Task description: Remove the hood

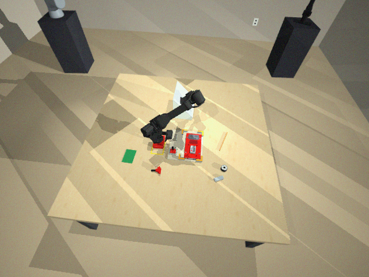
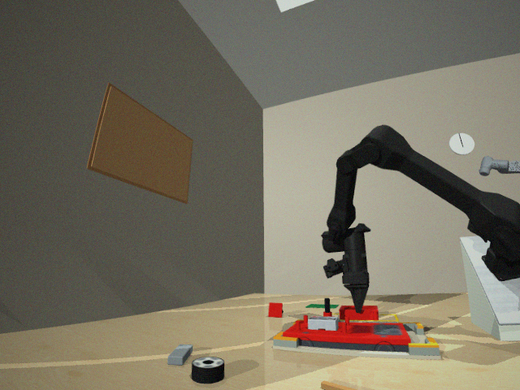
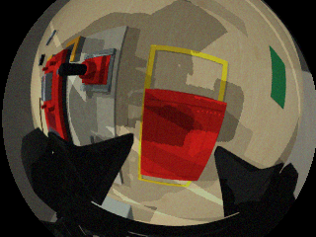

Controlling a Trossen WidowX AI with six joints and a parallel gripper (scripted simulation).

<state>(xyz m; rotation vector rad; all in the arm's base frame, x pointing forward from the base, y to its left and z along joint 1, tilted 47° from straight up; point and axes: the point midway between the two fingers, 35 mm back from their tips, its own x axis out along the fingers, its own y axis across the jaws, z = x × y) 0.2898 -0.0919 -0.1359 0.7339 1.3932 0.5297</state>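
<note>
My gripper tip is now right at the red hood. The rest, counted from my gripper tip: black wheel 43 cm to the left, 20 cm ahead, 1 cm below; then thin wooden stick 45 cm to the left, 2 cm below, 2 cm behind.
</note>
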